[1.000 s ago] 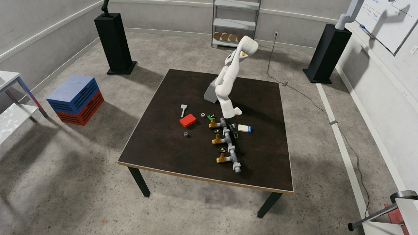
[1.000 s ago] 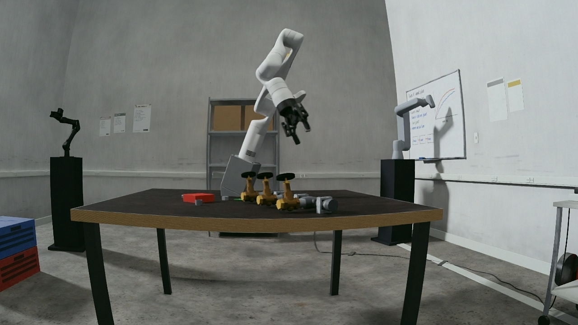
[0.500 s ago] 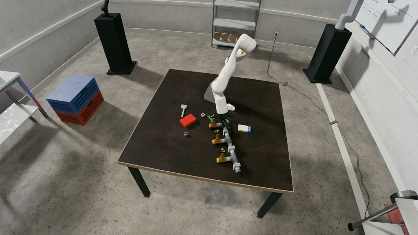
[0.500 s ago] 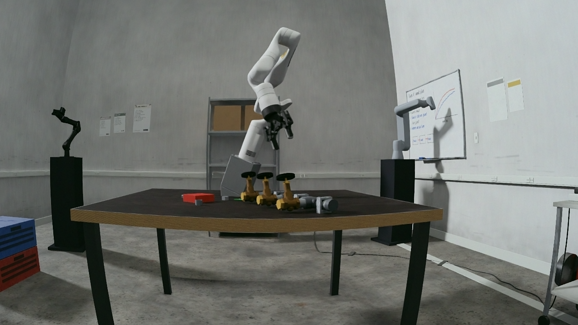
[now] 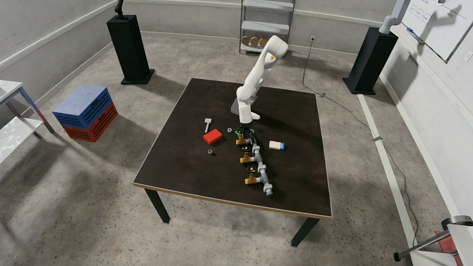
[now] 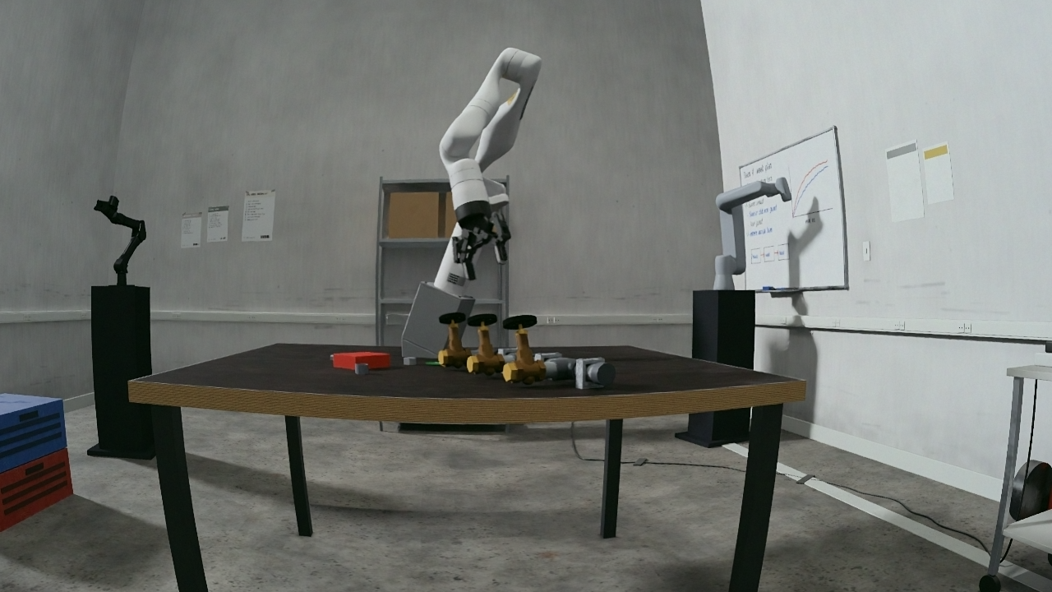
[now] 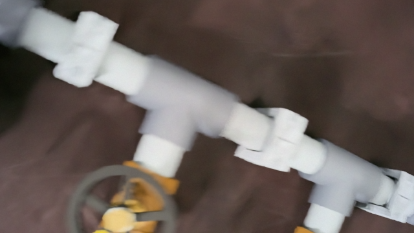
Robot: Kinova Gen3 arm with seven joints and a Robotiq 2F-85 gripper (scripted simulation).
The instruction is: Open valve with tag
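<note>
The green tag lies 26 cm behind my hand, 21 cm below it and 5 cm to the right of it. From my hand the other things lie so: white-and-blue box (24 cm to the left, 21 cm below, 14 cm behind); then red block (25 cm to the right, 21 cm behind, 20 cm below); then small grey ring (26 cm to the right, 21 cm below, 6 cm behind).
</note>
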